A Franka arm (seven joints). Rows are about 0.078 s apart.
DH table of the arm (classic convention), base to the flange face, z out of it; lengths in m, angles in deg. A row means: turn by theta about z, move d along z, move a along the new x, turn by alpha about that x. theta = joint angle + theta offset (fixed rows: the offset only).
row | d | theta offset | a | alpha
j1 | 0.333 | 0 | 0 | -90
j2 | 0 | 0 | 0 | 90
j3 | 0.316 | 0 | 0.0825 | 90
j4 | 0 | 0 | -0.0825 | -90
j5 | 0.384 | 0 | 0 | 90
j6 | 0 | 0 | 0.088 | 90
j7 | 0.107 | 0 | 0 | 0
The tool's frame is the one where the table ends.
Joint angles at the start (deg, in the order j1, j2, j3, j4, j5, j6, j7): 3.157 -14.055 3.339 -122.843 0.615 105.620 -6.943
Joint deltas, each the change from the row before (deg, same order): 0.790 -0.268 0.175 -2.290 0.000 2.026 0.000; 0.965 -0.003 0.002 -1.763 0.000 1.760 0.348; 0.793 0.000 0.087 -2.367 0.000 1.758 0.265; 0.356 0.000 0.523 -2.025 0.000 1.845 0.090; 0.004 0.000 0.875 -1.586 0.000 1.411 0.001; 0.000 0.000 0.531 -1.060 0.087 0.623 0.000; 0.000 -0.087 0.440 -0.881 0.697 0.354 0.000
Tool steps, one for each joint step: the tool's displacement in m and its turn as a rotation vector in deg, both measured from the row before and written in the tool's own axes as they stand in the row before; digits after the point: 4 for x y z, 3 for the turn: -0.0018 -0.0081 0.0139 -0.117 -0.008 -0.930; -0.0006 -0.0079 0.0120 -0.061 -0.002 -0.599; -0.0028 -0.0073 0.0170 -0.015 -0.611 -0.586; -0.0021 -0.0073 0.0140 -0.175 -0.202 -0.742; -0.0018 -0.0073 0.0110 -0.261 -0.211 -0.818; -0.0020 -0.0045 0.0078 -0.048 -0.449 -0.456; -0.0021 -0.0044 0.0061 0.517 -0.392 -0.103
